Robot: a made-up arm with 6 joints.
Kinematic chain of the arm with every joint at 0, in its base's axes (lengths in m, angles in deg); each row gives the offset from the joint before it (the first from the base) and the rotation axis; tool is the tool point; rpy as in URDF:
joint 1: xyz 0.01 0 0.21 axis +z
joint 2: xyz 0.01 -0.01 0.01 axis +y
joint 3: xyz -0.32 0 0.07 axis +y
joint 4: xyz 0.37 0.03 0.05 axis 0.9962 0 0.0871
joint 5: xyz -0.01 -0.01 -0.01 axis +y
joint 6: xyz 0.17 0.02 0 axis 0.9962 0 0.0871
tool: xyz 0.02 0 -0.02 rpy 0 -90 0
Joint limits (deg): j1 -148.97..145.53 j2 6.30..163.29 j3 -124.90..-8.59 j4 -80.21..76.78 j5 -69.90..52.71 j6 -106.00..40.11
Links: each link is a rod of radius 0.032 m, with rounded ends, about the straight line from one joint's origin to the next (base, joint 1, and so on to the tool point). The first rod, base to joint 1, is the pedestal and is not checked.
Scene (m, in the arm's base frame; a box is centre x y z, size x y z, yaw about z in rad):
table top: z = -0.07
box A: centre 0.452 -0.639 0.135 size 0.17 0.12 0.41 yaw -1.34
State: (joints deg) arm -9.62 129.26 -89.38 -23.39 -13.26 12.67
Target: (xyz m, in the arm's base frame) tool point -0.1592 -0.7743 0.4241
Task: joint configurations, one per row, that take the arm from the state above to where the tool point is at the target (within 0.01 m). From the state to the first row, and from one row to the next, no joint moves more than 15 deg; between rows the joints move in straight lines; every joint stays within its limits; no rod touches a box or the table.
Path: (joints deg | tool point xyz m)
1: -21.72 126.54 -95.19 -23.66 -14.02 12.30 | 0.7266 -0.2489 0.2017
2: -33.82 123.82 -101.00 -23.92 -14.78 11.93 | 0.6750 -0.4036 0.2923
3: -45.93 121.09 -106.81 -24.19 -15.54 11.56 | 0.5804 -0.5379 0.3861
4: -58.03 118.37 -112.62 -24.45 -16.30 11.20 | 0.4520 -0.6390 0.4809
5: -69.64 119.32 -112.84 -24.41 -15.15 10.88 | 0.3143 -0.7196 0.4668
6: -81.26 120.28 -113.06 -24.37 -14.00 10.56 | 0.1621 -0.7705 0.4525
7: -92.87 121.23 -113.28 -24.33 -12.85 10.24 | 0.0020 -0.7891 0.4383
8: -104.49 122.18 -113.51 -24.28 -11.70 9.92 | -0.1593 -0.7743 0.4242

